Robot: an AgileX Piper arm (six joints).
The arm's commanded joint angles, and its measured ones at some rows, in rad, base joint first. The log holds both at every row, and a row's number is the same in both.
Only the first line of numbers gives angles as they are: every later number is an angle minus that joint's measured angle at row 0.
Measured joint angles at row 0: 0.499, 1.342, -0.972, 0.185, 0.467, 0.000
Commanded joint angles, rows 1 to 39: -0.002, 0.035, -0.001, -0.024, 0.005, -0.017; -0.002, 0.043, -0.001, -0.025, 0.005, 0.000; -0.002, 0.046, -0.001, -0.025, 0.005, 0.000; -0.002, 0.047, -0.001, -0.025, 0.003, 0.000; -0.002, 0.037, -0.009, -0.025, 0.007, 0.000; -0.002, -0.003, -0.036, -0.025, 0.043, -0.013; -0.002, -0.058, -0.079, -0.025, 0.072, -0.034; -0.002, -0.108, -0.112, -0.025, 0.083, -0.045; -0.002, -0.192, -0.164, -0.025, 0.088, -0.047; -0.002, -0.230, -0.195, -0.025, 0.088, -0.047; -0.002, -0.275, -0.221, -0.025, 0.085, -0.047; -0.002, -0.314, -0.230, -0.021, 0.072, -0.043; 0.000, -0.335, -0.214, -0.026, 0.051, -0.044; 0.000, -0.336, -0.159, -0.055, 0.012, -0.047; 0.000, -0.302, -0.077, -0.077, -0.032, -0.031; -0.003, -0.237, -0.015, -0.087, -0.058, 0.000; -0.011, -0.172, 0.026, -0.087, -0.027, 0.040; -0.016, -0.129, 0.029, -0.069, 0.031, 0.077; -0.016, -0.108, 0.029, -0.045, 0.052, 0.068; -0.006, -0.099, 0.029, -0.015, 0.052, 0.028; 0.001, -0.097, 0.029, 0.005, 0.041, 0.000; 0.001, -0.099, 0.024, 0.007, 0.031, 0.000; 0.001, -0.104, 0.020, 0.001, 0.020, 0.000; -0.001, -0.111, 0.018, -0.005, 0.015, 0.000; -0.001, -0.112, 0.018, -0.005, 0.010, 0.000; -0.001, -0.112, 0.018, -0.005, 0.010, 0.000; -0.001, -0.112, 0.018, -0.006, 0.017, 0.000; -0.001, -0.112, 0.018, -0.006, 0.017, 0.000; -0.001, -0.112, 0.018, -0.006, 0.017, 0.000; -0.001, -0.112, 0.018, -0.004, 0.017, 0.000; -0.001, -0.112, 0.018, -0.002, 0.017, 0.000; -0.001, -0.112, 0.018, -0.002, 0.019, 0.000; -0.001, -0.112, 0.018, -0.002, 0.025, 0.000; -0.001, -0.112, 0.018, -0.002, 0.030, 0.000; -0.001, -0.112, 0.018, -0.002, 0.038, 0.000; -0.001, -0.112, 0.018, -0.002, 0.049, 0.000; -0.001, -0.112, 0.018, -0.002, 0.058, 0.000; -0.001, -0.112, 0.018, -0.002, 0.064, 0.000; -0.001, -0.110, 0.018, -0.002, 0.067, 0.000
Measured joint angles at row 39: 0.001, -0.109, 0.019, 0.020, 0.037, 0.030
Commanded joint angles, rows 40 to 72: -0.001, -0.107, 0.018, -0.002, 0.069, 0.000; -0.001, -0.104, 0.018, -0.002, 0.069, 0.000; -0.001, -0.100, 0.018, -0.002, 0.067, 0.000; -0.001, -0.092, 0.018, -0.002, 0.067, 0.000; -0.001, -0.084, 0.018, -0.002, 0.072, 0.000; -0.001, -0.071, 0.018, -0.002, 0.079, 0.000; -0.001, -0.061, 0.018, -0.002, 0.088, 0.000; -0.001, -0.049, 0.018, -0.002, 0.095, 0.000; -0.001, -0.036, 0.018, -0.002, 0.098, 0.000; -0.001, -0.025, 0.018, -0.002, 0.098, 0.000; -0.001, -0.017, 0.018, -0.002, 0.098, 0.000; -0.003, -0.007, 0.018, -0.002, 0.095, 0.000; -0.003, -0.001, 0.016, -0.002, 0.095, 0.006; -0.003, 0.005, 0.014, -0.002, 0.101, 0.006; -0.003, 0.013, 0.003, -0.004, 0.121, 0.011; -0.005, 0.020, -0.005, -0.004, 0.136, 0.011; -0.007, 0.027, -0.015, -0.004, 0.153, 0.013; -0.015, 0.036, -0.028, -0.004, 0.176, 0.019; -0.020, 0.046, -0.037, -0.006, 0.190, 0.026; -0.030, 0.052, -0.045, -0.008, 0.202, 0.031; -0.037, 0.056, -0.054, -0.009, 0.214, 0.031; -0.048, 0.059, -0.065, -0.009, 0.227, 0.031; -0.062, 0.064, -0.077, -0.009, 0.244, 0.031; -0.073, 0.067, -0.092, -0.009, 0.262, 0.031; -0.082, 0.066, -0.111, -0.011, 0.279, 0.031; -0.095, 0.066, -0.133, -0.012, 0.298, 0.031; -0.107, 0.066, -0.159, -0.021, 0.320, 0.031; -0.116, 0.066, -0.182, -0.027, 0.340, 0.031; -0.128, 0.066, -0.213, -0.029, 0.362, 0.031; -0.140, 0.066, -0.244, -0.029, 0.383, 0.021; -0.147, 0.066, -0.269, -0.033, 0.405, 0.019; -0.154, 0.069, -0.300, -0.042, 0.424, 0.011; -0.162, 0.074, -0.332, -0.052, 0.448, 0.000
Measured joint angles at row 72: -0.122, 0.073, -0.222, 0.013, 0.377, 0.047
